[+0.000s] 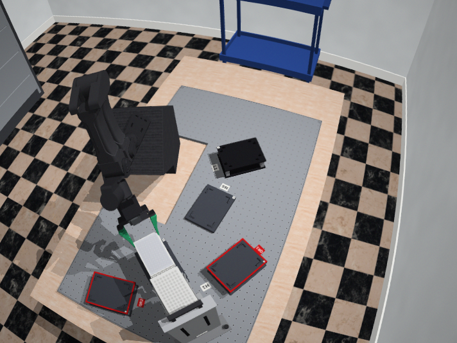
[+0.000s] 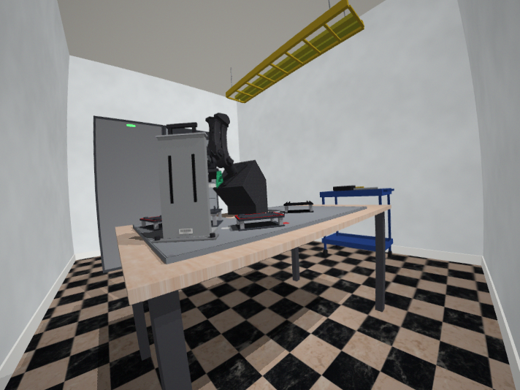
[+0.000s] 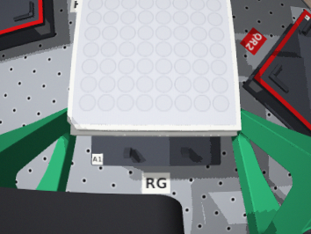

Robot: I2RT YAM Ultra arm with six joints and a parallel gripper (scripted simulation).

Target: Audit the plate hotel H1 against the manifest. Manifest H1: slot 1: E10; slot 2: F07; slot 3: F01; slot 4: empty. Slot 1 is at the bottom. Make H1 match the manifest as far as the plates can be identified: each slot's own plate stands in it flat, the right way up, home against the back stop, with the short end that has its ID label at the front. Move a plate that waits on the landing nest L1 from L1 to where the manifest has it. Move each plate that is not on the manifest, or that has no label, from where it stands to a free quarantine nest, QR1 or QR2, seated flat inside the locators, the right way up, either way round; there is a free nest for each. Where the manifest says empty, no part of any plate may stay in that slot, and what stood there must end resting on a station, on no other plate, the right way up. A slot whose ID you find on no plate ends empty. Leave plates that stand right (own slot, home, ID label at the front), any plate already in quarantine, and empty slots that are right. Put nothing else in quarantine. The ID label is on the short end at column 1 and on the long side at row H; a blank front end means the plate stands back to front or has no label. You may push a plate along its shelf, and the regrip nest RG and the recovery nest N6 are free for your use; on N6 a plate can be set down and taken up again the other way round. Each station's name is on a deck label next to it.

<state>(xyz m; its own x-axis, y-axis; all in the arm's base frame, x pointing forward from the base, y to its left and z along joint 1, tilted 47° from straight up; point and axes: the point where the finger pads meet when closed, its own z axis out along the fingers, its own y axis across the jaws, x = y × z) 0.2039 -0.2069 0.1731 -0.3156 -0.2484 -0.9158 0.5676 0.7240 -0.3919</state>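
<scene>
My gripper is now 110 mm above the RG nest, 40 mm short of it and 30 mm to the left of it. From my hand the other things lie so: grey plate hotel H1: 250 mm ahead, 190 mm to the right, 10 mm below; red-framed quarantine nest QR2: 200 mm to the right, 130 mm below, 80 mm behind; H1 deck label: 200 mm ahead, 170 mm below, 30 mm to the right.
</scene>
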